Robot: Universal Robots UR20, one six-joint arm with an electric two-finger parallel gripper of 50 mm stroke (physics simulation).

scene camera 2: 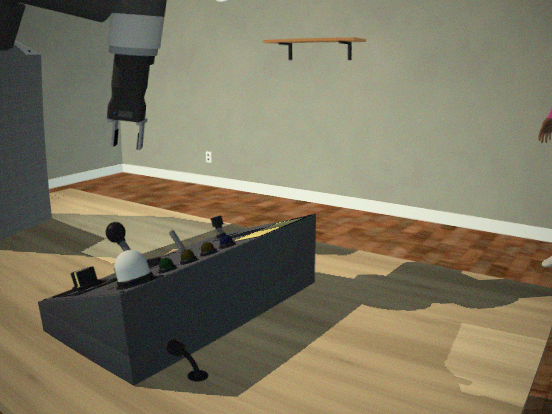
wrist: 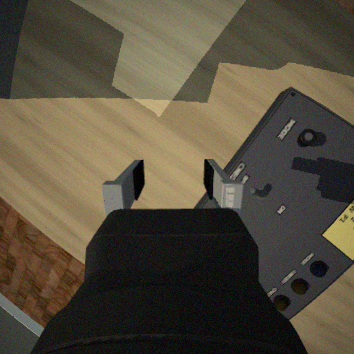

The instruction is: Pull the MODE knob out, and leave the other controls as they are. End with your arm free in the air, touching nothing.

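Places are measured from the arm's base along level axes (x right, y ahead, z up), in centimetres.
Pixels of known places: gripper, fingertip midpoint: (scene camera 2: pixel 126 147) (wrist: pixel 173 171).
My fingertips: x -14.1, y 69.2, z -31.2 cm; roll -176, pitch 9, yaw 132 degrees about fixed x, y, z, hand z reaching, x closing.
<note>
For each thing: its middle in the pictures, then the offset to it from my fingertips. "*": a spot on its surface instead.
- dark control console, body centre: (scene camera 2: pixel 182 268) (wrist: pixel 263 233) dz -20.7, dx +2.2, dy +21.4 cm
- MODE label, body centre: (wrist: pixel 285 128) dz -21.5, dx -14.3, dy +9.6 cm
- toggle lever, body centre: (wrist: pixel 256 192) (scene camera 2: pixel 176 240) dz -18.1, dx -2.7, dy +13.2 cm
- ball-topped lever, body centre: (scene camera 2: pixel 115 232) dz -14.3, dx +9.9, dy +10.3 cm
- white dome, surface spot: (scene camera 2: pixel 132 265) * dz -11.4, dx +20.8, dy +34.9 cm
- black block-shaped control, body centre: (scene camera 2: pixel 84 278) dz -18.6, dx +21.0, dy +17.4 cm
- blue button, surface spot: (scene camera 2: pixel 227 241) (wrist: pixel 320 276) * dz -13.7, dx -0.5, dy +31.3 cm
- yellow note, surface spot: (wrist: pixel 342 235) * dz -15.2, dx -8.0, dy +28.8 cm
The dark control console (scene camera 2: pixel 225 290) (wrist: pixel 305 225) stands on the wooden table. Its MODE knob (scene camera 2: pixel 216 221) (wrist: pixel 308 137) is a small black knob on a stem, beside the MODE label (wrist: pixel 286 129) near the console's top corner in the wrist view. How far it stands out is hard to tell. My gripper (scene camera 2: pixel 128 145) (wrist: pixel 173 171) is open and empty, high in the air and touching nothing. In the wrist view the knob is to the right of and above the fingers.
Also on the console are a toggle lever (scene camera 2: pixel 176 240) (wrist: pixel 258 191), a ball-topped lever (scene camera 2: pixel 115 232), a white dome (scene camera 2: pixel 132 265), a black block-shaped control (scene camera 2: pixel 84 277), a blue button (scene camera 2: pixel 227 241) (wrist: pixel 319 268) and a yellow note (wrist: pixel 342 235). A grey block (scene camera 2: pixel 22 140) stands at the left.
</note>
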